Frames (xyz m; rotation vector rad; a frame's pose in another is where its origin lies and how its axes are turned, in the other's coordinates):
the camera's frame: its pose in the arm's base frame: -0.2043 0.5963 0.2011 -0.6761 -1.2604 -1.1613
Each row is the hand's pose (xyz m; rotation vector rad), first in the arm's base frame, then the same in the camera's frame.
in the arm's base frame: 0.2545 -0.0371 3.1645 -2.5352 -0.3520 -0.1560
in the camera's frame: 2.9606 0.7917 -0.0398 -1.0789 -0.9070 1.3858
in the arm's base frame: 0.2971 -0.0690 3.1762 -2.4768 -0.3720 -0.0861
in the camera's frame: 2.9768 0.8230 -0.0813 -0.9999 -0.8894 1.4336
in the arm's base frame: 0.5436 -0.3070 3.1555 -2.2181 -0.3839 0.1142
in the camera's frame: 3.0018 0.9697 -0.3907 -0.7245 -0.7446 1.5950
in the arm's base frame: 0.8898 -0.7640 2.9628 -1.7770 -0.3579 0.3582
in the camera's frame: 2.9165 1.1042 -0.9742 -0.2931 -0.4541 1.7861
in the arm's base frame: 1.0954 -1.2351 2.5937 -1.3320 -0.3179 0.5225
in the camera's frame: 2.6810 1.0699 -1.5605 0.1217 -0.1345 1.8792
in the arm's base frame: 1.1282 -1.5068 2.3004 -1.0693 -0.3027 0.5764
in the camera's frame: 2.4770 0.9552 -1.8862 0.3560 0.0603 1.8741
